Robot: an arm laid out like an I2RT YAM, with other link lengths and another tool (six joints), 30 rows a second.
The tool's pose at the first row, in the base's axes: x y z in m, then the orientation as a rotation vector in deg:
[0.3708 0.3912 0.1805 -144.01 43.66 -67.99]
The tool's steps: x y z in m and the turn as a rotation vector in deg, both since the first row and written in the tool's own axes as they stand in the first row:
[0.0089 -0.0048 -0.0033 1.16 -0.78 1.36]
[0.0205 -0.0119 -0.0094 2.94 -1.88 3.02]
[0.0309 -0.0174 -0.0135 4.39 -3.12 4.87]
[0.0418 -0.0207 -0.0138 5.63 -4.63 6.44]
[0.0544 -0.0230 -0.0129 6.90 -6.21 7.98]
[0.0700 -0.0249 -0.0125 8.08 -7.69 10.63]
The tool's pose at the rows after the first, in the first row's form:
[0.3746 0.3902 0.1904 -142.47 44.14 -66.61]
[0.3785 0.3895 0.2047 -140.36 44.39 -64.76]
[0.3828 0.3882 0.2164 -138.42 45.04 -62.67]
[0.3894 0.3849 0.2250 -136.91 45.45 -60.30]
[0.3976 0.3797 0.2335 -135.40 45.76 -57.89]
[0.4068 0.3726 0.2440 -133.14 47.32 -55.26]

